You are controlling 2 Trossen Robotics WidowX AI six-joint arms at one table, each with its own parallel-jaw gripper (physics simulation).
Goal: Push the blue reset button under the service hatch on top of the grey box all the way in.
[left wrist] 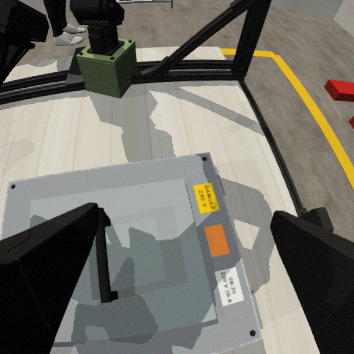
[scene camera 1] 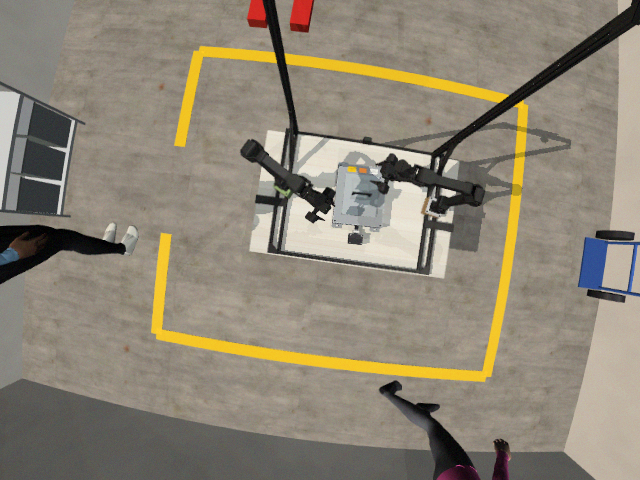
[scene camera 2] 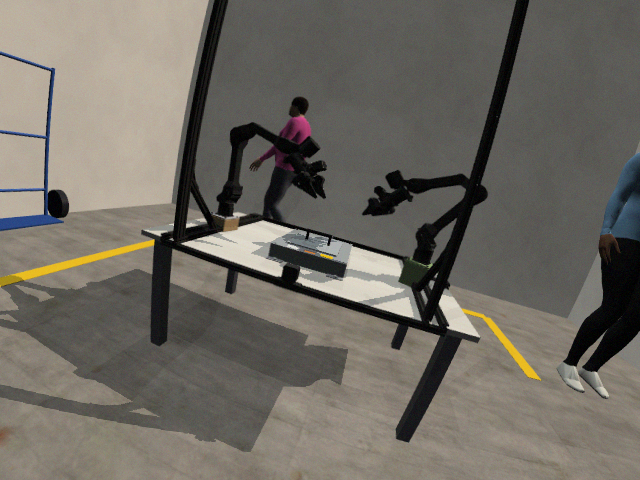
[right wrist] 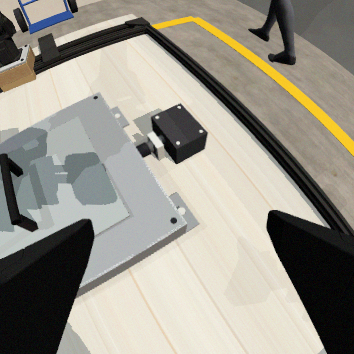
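Observation:
The grey box lies flat on the table. Its service hatch is down flat on the top and bears a black bar handle. The blue reset button does not show in any view. My left gripper is open and empty, pointing down above the box's label side. My right gripper is open and empty, raised beside the box on the other arm's side.
Yellow, orange and white labels line one box edge. A black block with a plug stands by the opposite edge. Dark frame rails and posts border the table. A green block sits under the right arm.

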